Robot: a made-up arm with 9 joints. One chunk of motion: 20 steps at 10 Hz.
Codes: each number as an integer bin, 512 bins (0 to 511) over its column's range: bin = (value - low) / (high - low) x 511, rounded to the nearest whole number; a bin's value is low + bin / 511 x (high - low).
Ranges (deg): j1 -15..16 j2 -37..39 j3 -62..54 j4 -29..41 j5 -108..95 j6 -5..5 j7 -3..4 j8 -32..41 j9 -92..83
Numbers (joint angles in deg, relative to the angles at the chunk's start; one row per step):
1: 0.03 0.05 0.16 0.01 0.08 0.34 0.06 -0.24 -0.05
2: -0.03 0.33 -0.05 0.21 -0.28 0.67 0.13 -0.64 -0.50
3: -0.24 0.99 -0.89 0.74 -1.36 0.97 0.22 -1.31 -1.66
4: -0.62 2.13 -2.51 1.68 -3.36 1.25 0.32 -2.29 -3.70
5: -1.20 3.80 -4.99 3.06 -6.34 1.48 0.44 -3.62 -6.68
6: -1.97 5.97 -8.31 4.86 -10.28 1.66 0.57 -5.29 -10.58
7: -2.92 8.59 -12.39 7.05 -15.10 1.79 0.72 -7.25 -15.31
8: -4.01 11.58 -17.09 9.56 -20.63 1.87 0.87 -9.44 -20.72
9: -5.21 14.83 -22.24 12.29 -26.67 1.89 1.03 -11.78 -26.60
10: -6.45 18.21 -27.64 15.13 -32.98 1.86 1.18 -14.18 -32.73
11: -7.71 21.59 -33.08 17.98 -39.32 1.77 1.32 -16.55 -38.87
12: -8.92 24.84 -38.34 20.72 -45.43 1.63 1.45 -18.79 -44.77
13: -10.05 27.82 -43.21 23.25 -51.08 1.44 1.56 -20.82 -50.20
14: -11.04 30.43 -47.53 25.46 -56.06 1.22 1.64 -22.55 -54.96
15: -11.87 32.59 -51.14 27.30 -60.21 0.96 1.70 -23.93 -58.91
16: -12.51 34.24 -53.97 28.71 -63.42 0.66 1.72 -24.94 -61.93
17: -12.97 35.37 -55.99 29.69 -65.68 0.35 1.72 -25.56 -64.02
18: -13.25 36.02 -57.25 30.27 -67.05 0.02 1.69 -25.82 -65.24
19: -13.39 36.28 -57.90 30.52 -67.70 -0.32 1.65 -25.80 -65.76
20: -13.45 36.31 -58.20 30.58 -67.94 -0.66 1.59 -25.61 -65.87
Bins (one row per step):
1: 248 249 274 212 272 273 223 222 268
2: 247 251 273 213 271 290 228 220 267
3: 243 255 269 217 268 305 235 215 264
4: 237 263 262 224 263 319 242 208 258
5: 227 274 251 234 256 331 251 199 249
6: 215 289 237 247 246 340 261 187 238
7: 199 307 219 263 234 347 272 173 224
8: 181 327 198 281 220 351 283 158 208
9: 161 348 175 301 205 352 294 142 191
10: 141 371 151 322 189 351 305 125 173
11: 120 394 127 343 173 346 315 108 155
12: 100 416 104 363 158 339 325 92 138
13: 82 436 83 381 143 329 333 78 122
14: 65 453 64 398 131 318 339 66 108
15: 52 468 48 411 120 305 343 56 97
16: 41 479 35 421 112 289 345 49 88
17: 33 487 26 428 107 273 345 45 82
18: 29 491 21 433 103 257 342 43 78
19: 27 493 18 434 101 239 339 43 77
20: 26 493 17 435 101 222 335 45 76

